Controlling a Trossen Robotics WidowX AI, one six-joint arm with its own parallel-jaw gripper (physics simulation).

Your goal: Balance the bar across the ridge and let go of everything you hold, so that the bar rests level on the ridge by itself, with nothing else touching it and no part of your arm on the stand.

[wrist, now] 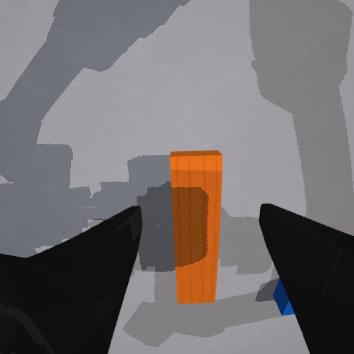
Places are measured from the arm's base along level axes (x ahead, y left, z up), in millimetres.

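Pixels of known places: gripper, between the fingertips: (200, 213).
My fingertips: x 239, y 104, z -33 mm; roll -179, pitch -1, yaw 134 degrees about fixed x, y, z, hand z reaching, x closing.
Note:
Ahead of a thing's pixels: the offset from my fingertips to its top centre. Level surfaces: height alone.
The bar {dz -40, dx +32, dy +32 mm} (212, 235), an orange wood-grained piece, runs lengthwise up the middle of the wrist view, with its far end face showing at the top. A dark shadow falls across its middle. My gripper (200, 213) is open, with one black finger on each side of the bar. There are wide gaps on both sides, and nothing is held. The bar appears to be below the fingertips. What bears the bar, and whether it is level, I cannot tell from this view. No ridge or stand can be made out clearly.
A small part of a blue object {dz -66, dx +32, dy +205 mm} (283, 300) shows at the lower right, partly hidden behind the right finger. Broad shadows lie over the pale grey surface {dz -99 mm} (200, 90) on the left, on the right and around the bar.

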